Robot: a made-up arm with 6 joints. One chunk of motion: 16 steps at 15 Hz.
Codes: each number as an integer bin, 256 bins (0 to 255) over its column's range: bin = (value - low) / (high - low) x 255, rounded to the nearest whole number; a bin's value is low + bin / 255 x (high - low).
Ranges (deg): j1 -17..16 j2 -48..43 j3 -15..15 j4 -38..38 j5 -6..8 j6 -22..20
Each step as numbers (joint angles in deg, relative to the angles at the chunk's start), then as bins.
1 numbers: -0.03 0.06 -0.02 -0.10 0.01 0.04
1 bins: 131 135 127 127 109 134
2 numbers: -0.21 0.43 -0.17 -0.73 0.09 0.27
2 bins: 130 136 126 125 111 135
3 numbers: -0.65 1.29 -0.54 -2.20 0.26 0.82
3 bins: 126 138 123 120 114 139
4 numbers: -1.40 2.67 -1.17 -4.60 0.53 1.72
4 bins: 121 142 118 112 119 144
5 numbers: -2.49 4.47 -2.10 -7.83 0.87 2.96
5 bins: 112 147 110 101 125 152
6 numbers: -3.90 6.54 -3.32 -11.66 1.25 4.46
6 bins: 101 153 99 88 132 161
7 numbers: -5.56 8.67 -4.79 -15.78 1.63 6.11
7 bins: 88 159 87 75 139 171
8 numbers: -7.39 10.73 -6.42 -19.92 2.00 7.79
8 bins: 74 165 73 61 146 181
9 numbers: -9.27 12.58 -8.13 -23.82 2.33 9.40
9 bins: 60 170 58 48 152 191
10 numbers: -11.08 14.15 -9.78 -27.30 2.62 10.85
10 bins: 46 174 44 36 157 199
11 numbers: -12.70 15.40 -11.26 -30.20 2.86 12.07
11 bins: 33 178 32 26 161 207
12 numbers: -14.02 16.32 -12.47 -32.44 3.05 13.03
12 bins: 23 180 22 19 165 213
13 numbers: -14.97 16.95 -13.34 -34.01 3.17 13.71
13 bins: 16 182 14 13 167 217
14 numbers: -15.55 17.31 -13.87 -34.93 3.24 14.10
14 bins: 11 183 10 10 168 219
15 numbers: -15.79 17.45 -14.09 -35.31 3.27 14.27
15 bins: 9 183 8 9 169 220
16 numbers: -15.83 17.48 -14.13 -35.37 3.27 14.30
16 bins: 9 183 7 9 169 220
